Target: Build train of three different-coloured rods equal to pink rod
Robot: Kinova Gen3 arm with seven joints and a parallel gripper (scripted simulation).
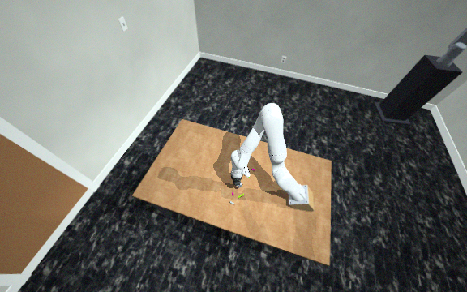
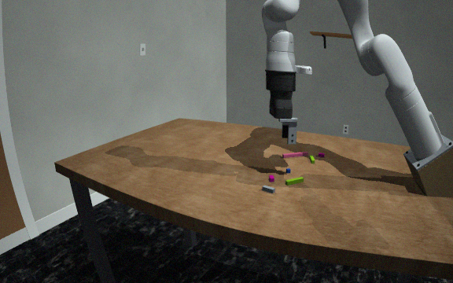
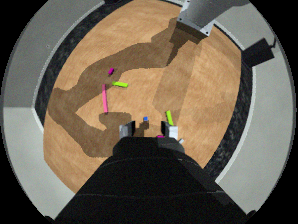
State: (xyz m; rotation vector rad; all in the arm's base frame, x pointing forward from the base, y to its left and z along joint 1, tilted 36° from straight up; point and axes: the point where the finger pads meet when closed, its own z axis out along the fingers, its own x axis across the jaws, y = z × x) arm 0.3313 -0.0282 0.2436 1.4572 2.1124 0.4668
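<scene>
Right now my hand is 30 mm short of the grey rod, 120 mm to the right of it and 100 mm above it. Also, from my hand: blue rod: 10 mm to the right, 100 mm below; then pink rod: 10 mm behind, 150 mm to the right, 100 mm below.
</scene>
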